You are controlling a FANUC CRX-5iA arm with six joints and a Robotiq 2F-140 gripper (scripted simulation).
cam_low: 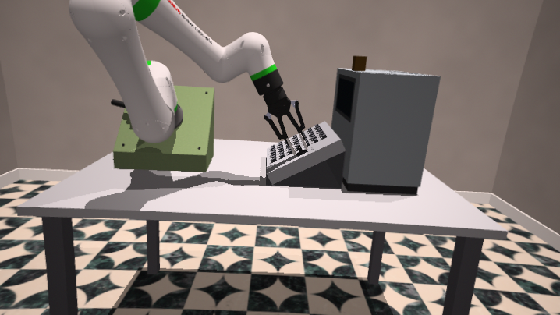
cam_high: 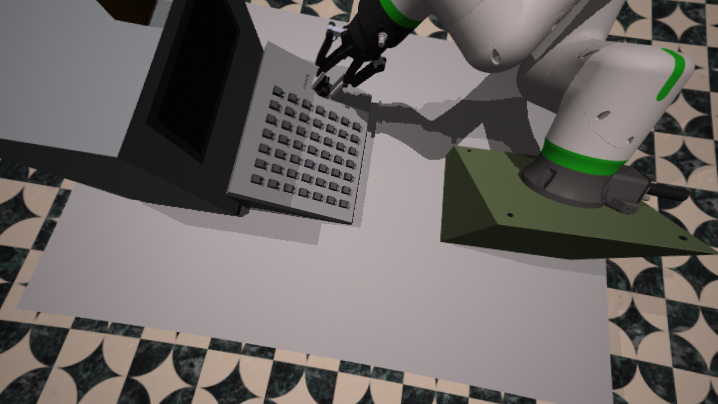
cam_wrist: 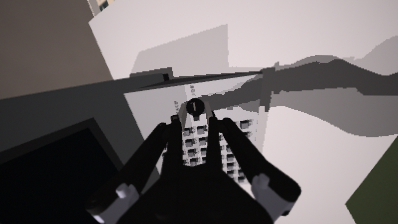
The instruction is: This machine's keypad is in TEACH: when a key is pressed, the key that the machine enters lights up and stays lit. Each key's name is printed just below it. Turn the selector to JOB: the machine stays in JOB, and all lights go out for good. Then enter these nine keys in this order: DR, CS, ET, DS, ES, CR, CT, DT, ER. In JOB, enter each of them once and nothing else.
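Right now the black selector knob is 10 mm ahead of my hand and 20 mm below it. Round my hand: key (40 mm behind, 160 mm to the left, 50 mm below); then grey keypad (20 mm ahead, 120 mm to the left, 70 mm below).
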